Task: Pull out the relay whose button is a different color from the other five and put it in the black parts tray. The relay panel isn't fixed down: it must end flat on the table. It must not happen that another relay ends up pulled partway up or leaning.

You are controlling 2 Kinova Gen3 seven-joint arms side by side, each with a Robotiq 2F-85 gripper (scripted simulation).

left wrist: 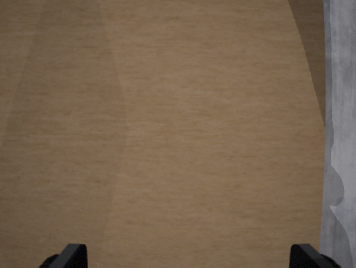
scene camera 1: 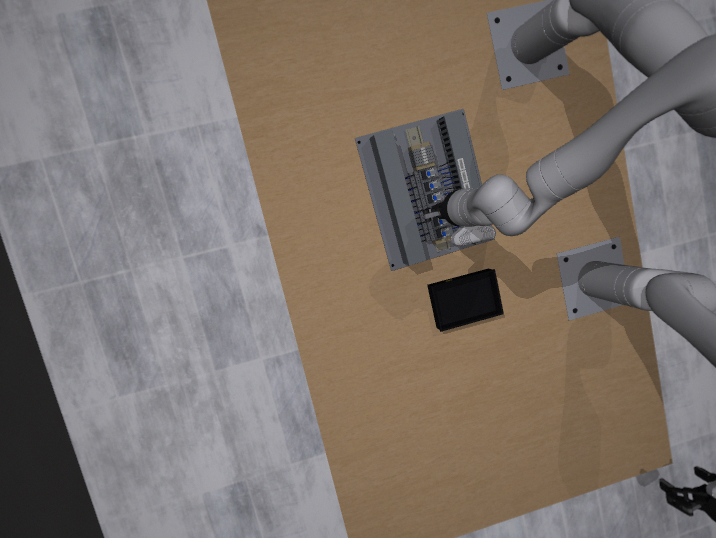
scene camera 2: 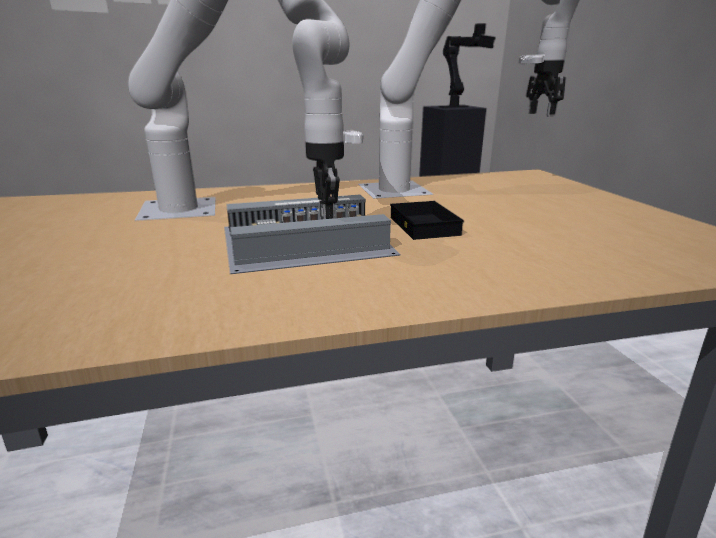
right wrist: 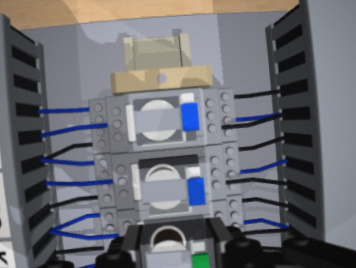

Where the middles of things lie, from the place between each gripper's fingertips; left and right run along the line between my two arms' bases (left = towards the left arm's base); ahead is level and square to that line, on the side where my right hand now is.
Right now my right hand is 5 cm to the left of the relay panel [scene camera 1: 387, 157] and 3 cm above it. Round my right hand: black parts tray [scene camera 1: 473, 297]: 23 cm to the left, 4 cm below.
My left hand [scene camera 2: 541, 114] is 30 cm short of the black parts tray, 53 cm to the left of it and 18 cm above it. Also, from my left hand: relay panel 30 cm ahead, 80 cm to the right, 17 cm below.
